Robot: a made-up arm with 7 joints.
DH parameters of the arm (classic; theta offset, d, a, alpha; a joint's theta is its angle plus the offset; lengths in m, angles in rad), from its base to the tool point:
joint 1: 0 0.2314 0 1.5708
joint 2: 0 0.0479 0 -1.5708
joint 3: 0 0.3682 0.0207 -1.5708
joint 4: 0 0.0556 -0.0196 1.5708
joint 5: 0 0.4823 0 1.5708
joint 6: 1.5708 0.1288 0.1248 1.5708
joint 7: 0 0.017 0 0
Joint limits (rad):
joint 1: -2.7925..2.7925
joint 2: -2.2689..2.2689
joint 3: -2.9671..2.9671
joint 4: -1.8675..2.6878
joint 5: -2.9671..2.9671
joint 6: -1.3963..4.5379
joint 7: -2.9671..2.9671
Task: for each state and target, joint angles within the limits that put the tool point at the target. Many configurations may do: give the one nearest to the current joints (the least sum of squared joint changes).
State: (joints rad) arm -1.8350 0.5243 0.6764 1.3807 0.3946 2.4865 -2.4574
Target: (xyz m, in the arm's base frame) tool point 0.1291 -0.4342 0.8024
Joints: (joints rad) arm -1.6068 -0.1129 0.7338 1.2150 0.2630 2.0502 -2.4574
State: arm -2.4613 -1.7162 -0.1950 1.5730 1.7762 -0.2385 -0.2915
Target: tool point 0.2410 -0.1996 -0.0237
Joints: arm -2.7170 -1.7574 0.5107 2.2924 1.7943 -0.4509 -0.2915
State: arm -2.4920 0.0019 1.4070 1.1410 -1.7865 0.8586 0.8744
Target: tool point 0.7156 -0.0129 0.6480
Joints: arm -2.4528 0.5469 1.7094 1.2922 -1.8775 0.8709 0.8744
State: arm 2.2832 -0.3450 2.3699 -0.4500 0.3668 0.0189 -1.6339
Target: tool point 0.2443 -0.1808 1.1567
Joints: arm 2.2676 0.4053 2.3553 -0.2714 0.4182 -0.1128 -1.6339
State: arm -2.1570 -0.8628 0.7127 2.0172 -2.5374 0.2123 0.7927
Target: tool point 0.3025 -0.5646 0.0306
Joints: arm -1.9196 -1.0663 0.6874 1.8676 -2.5123 0.1833 0.7927
